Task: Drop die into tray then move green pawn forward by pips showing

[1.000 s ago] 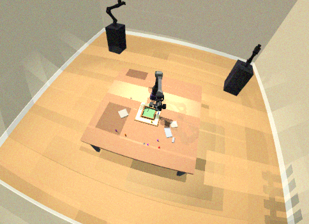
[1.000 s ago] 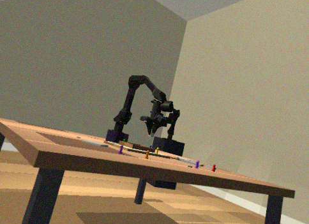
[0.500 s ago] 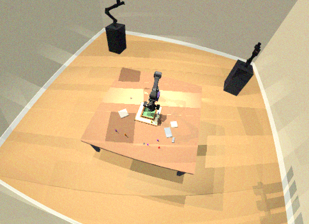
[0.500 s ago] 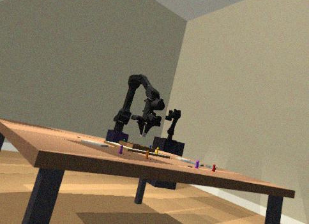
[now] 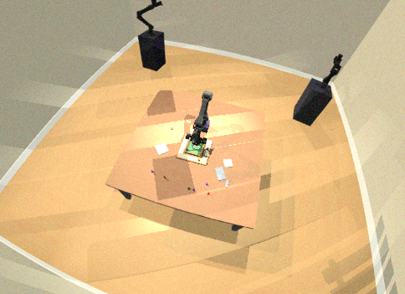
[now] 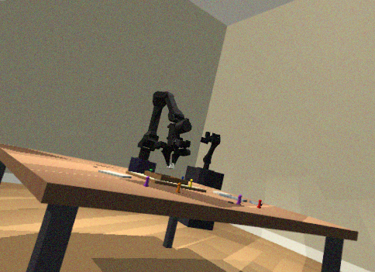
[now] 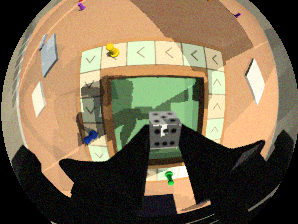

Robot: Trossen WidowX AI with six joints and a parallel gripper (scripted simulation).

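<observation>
My gripper tip is now 12 cm past the green pawn, 5 cm to the left of it and 5 cm above it. Also, from my gripper tip: blue pawn: 5 cm behind, 11 cm to the left, 5 cm below; white die: right at my gripper tip; green tray: 1 cm behind, 7 cm below.
</observation>
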